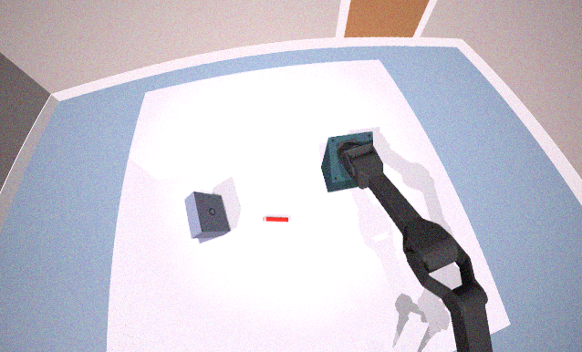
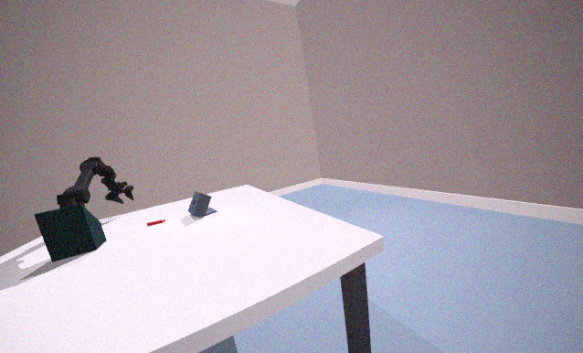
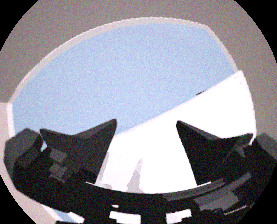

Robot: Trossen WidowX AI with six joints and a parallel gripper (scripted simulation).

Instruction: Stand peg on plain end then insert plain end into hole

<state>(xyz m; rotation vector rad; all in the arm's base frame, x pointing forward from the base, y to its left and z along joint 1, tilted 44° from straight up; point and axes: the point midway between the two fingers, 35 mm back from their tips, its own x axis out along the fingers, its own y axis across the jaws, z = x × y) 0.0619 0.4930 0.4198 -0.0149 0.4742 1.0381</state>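
The red peg is 560 mm to the right of my gripper tip, 200 mm ahead of it and 70 mm below it. Round my gripper tip: grey sloped panel (610 mm to the right, 400 mm ahead, 20 mm below).
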